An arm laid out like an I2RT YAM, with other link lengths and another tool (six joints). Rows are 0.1 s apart.
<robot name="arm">
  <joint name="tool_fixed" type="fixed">
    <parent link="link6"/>
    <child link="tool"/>
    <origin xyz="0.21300 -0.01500 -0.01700" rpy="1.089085 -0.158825 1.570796"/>
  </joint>
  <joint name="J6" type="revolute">
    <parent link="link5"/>
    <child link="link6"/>
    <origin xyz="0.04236 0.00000 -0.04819" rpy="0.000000 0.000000 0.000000"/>
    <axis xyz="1 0 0"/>
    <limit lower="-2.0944" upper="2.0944"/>
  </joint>
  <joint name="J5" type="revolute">
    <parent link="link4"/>
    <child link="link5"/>
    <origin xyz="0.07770 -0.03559 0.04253" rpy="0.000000 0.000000 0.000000"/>
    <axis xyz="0 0 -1"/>
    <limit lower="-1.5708" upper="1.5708"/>
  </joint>
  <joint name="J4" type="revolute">
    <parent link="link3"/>
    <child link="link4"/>
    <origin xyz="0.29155 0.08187 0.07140" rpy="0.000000 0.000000 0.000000"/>
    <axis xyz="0 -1 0"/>
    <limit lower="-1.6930" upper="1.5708"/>
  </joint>
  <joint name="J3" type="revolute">
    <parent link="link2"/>
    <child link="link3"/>
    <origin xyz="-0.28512 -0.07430 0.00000" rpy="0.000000 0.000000 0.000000"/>
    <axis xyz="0 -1 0"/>
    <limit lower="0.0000" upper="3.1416"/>
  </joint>
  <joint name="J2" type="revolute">
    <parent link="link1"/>
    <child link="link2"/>
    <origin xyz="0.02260 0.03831 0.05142" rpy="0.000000 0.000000 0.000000"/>
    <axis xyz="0 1 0"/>
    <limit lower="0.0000" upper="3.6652"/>
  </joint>
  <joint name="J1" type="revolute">
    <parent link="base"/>
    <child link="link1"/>
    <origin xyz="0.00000 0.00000 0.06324" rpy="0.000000 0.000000 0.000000"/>
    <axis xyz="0 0 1"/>
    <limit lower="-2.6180" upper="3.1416"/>
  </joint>
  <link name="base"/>
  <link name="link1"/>
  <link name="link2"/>
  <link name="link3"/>
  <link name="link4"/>
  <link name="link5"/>
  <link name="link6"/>
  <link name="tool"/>
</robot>
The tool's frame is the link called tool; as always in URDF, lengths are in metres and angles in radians.
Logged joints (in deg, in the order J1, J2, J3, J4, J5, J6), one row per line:
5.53, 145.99, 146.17, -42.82, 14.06, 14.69
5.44, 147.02, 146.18, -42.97, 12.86, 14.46
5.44, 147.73, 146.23, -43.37, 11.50, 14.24
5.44, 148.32, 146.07, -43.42, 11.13, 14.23
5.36, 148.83, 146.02, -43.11, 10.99, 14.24
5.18, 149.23, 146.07, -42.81, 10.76, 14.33
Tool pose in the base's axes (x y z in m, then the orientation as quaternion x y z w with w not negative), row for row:
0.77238, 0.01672, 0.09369, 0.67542, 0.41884, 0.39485, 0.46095
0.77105, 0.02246, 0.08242, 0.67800, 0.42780, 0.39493, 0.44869
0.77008, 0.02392, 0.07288, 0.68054, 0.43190, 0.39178, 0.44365
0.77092, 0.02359, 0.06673, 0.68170, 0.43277, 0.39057, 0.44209
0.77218, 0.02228, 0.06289, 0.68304, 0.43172, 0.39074, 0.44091
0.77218, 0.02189, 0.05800, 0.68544, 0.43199, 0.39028, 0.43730
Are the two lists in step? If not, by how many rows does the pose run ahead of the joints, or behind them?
The pose runs 1 row ahead of the joints: the pose in row i belongs to the joints in row i + 1.
